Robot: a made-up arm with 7 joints.
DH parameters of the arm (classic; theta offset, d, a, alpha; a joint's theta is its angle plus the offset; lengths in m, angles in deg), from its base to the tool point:
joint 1: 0 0.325 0 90
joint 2: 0 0.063 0 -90
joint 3: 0 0.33 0.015 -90
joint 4: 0 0.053 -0.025 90
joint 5: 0 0.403 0 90
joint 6: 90 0.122 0.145 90
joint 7: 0 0.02 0 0
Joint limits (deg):
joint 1: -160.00..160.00
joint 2: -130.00..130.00
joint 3: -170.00..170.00
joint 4: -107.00..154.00
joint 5: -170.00..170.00
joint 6: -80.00..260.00
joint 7: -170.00..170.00
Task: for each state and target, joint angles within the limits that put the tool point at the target. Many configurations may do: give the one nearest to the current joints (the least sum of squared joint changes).
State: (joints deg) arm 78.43 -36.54 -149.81 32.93 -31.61 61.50 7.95
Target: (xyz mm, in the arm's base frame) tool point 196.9 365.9 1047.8
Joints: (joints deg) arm 78.64 -35.49 -151.05 35.02 -26.39 76.46 7.95
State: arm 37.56 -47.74 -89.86 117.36 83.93 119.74 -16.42
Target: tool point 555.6 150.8 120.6
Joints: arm 64.87 -82.20 -41.89 78.86 80.35 91.73 -16.42
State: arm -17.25 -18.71 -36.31 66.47 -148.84 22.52 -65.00
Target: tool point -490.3 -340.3 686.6
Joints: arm -73.62 17.56 -79.27 95.56 -158.78 33.60 -65.00
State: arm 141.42 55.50 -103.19 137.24 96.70 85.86 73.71
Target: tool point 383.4 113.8 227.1
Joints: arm 127.57 47.23 -103.48 119.07 89.59 88.59 73.71
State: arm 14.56 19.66 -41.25 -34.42 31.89 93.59 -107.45
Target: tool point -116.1 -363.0 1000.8
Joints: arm 50.62 16.19 -24.87 -10.05 43.44 86.30 -107.45
